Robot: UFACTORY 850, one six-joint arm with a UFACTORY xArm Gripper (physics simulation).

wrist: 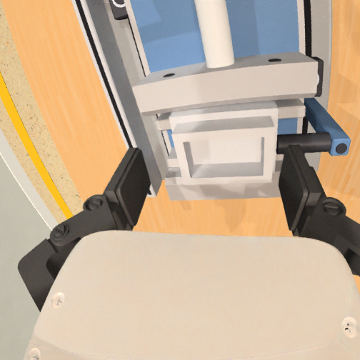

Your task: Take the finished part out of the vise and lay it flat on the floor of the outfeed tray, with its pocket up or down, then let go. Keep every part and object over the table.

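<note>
The finished part (226, 126), a pale block with a rectangular pocket facing up, sits in the vise (225, 82) between its jaws, in the upper middle of the wrist view. My gripper (211, 164) is wide open and empty. One finger stands to the left of the part and the other to its right, with gaps on both sides; the fingertips show near the part's lower edge. How high they are above it I cannot tell. The outfeed tray does not show in this view.
A black handle (305, 143) on a blue arm (327, 127) sticks out right of the part, close to the right fingertip. A grey rail (122, 95) runs along the left. The wooden table's (50, 65) left edge has a speckled floor and yellow line (30, 135) beyond it.
</note>
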